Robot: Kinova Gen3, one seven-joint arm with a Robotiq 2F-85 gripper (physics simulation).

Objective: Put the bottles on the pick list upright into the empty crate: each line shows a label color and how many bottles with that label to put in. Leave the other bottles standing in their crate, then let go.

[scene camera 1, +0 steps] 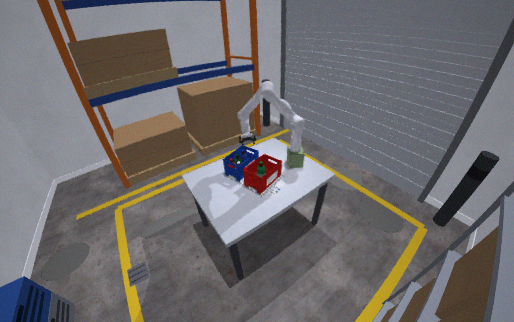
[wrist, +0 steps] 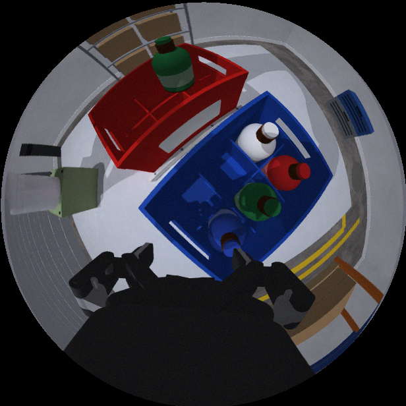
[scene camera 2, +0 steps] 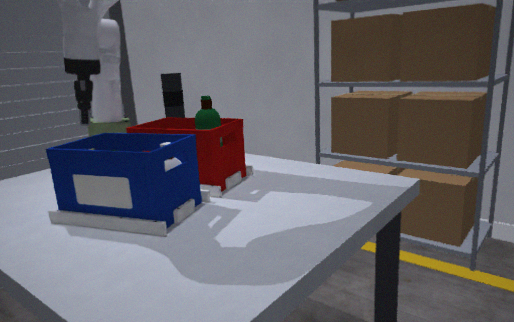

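Seen in the pictures: gripper, fingertip midpoint: (scene camera 1: 248, 145) (scene camera 2: 85, 121); arm's base, origin of the base link: (scene camera 1: 294, 149) (scene camera 2: 107, 120).
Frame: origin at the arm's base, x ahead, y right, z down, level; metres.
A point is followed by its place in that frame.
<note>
My gripper (scene camera 1: 247, 143) {x 0.359, y 0.215, z -0.057 m} (scene camera 2: 84, 120) {x 0.359, y 0.215, z -0.057 m} (wrist: 192, 254) is open and empty, above the blue crate's end nearest the robot base. The blue crate (scene camera 2: 125, 161) {x 0.565, y 0.231, z 0.008 m} (wrist: 172, 200) holds four upright bottles: a white bottle (wrist: 255, 142), a red bottle (wrist: 282, 173), a green bottle (wrist: 255, 201) and a blue bottle (wrist: 225, 229). The blue bottle's cap appears beside the right fingertip in the wrist view, not between the fingers. The red crate (scene camera 1: 254, 180) {x 0.497, y -0.119, z 0.050 m} (scene camera 2: 225, 159) {x 0.515, y -0.078, z 0.081 m} (wrist: 232, 95) holds one upright green bottle (scene camera 1: 261, 169) {x 0.436, y -0.127, z -0.038 m} (scene camera 2: 207, 120) {x 0.450, y -0.079, z -0.022 m} (wrist: 173, 69). The pick list's small coloured marks lie beside the red crate, too small to read.
Both crates stand close together on the white table (scene camera 1: 225, 215) {x 0.807, y -0.223, z 0.163 m} (scene camera 2: 310, 220) {x 0.831, y -0.039, z 0.163 m}, inside low white edging strips. The arm's green base block (scene camera 1: 295, 158) {x 0.036, y -0.061, z 0.054 m} (wrist: 80, 190) stands at the table's far side, near the red crate. Racks with cardboard boxes stand beyond the table.
</note>
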